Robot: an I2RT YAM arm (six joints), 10 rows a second.
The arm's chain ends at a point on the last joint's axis. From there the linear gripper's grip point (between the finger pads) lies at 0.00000 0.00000 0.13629 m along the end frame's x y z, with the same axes.
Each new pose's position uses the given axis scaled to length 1; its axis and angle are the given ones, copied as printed.
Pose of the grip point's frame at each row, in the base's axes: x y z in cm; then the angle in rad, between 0 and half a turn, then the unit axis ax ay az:
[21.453, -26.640, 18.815, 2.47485, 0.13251, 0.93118, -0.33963]
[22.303, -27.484, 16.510, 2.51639, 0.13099, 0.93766, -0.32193]
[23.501, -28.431, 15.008, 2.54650, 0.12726, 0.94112, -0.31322]
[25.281, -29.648, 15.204, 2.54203, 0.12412, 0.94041, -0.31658]
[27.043, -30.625, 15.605, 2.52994, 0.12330, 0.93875, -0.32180]
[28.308, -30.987, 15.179, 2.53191, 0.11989, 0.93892, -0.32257]
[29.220, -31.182, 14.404, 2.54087, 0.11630, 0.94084, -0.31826]
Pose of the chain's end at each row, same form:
[14.700, -17.826, 26.718, 2.47485, 0.13251, 0.93118, -0.33963]
[15.864, -18.989, 25.003, 2.51639, 0.13099, 0.93766, -0.32193]
[17.304, -20.114, 23.850, 2.54650, 0.12726, 0.94112, -0.31322]
[19.026, -21.286, 23.962, 2.54203, 0.12412, 0.94041, -0.31658]
[20.680, -22.172, 24.196, 2.52994, 0.12330, 0.93875, -0.32180]
[21.940, -22.539, 23.772, 2.53191, 0.11989, 0.93892, -0.32257]
[22.893, -22.839, 23.128, 2.54087, 0.11630, 0.94084, -0.31826]

